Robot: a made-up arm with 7 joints.
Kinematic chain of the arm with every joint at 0, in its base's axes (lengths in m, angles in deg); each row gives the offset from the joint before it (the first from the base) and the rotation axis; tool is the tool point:
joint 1: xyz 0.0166 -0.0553 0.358 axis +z
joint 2: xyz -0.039 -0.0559 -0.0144 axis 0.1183 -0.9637 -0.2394
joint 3: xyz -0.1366 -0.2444 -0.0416 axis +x
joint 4: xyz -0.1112 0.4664 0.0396 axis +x
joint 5: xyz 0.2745 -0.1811 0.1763 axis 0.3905 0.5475 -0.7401
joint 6: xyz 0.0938 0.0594 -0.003 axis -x
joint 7: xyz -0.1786 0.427 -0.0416 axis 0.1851 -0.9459 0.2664
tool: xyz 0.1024 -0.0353 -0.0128
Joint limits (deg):
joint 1: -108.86..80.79
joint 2: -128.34..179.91
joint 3: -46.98..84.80
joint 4: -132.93..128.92
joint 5: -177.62..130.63
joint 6: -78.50..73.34
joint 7: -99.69..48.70
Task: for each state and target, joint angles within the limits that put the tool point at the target. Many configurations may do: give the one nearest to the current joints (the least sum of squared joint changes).
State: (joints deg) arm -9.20 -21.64 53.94 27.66 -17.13 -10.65 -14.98
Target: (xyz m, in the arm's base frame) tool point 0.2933 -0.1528 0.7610
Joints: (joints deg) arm -18.80 -40.44 34.96 51.07 -6.69 -11.44 -15.59
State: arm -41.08 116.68 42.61 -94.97 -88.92 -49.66 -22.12
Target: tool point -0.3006 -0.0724 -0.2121
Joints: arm -26.30 117.65 69.03 -94.61 -111.87 -45.13 -25.89
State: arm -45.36 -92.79 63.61 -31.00 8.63 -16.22 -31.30
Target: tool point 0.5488 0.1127 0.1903
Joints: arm -30.94 -104.44 48.23 -37.21 12.81 -14.21 -30.31
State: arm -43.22 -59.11 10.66 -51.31 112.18 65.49 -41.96
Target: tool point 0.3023 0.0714 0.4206
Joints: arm -51.36 -54.38 31.25 -48.49 109.93 70.21 -42.42
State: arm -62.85 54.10 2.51 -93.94 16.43 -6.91 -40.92
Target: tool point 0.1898 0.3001 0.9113
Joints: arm -59.42 57.12 35.32 -75.62 36.02 -39.82 -33.70
